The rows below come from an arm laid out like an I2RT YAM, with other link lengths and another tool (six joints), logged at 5 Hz.
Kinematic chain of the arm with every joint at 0, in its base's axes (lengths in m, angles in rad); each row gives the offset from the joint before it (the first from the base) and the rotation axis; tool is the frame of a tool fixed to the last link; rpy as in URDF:
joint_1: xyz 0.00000 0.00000 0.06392 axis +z
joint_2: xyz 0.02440 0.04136 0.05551 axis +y
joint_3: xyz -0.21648 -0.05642 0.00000 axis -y
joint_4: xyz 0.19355 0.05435 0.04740 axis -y
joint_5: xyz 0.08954 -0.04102 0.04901 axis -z
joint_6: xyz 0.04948 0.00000 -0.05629 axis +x
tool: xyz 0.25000 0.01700 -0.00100 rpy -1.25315 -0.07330 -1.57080
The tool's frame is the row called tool.
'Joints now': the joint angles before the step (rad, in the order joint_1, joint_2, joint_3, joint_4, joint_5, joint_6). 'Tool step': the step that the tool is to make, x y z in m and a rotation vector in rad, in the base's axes. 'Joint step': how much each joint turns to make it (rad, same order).
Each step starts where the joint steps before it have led.
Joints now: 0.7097 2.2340 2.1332 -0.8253 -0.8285 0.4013
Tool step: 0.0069 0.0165 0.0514 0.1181 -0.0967 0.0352
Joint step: -0.0001 -0.0197 0.0631 0.0570 -0.0432 -0.0140
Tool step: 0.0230 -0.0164 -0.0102 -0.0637 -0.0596 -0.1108
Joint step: 0.0005 -0.1191 -0.1519 0.0529 0.1405 0.0227
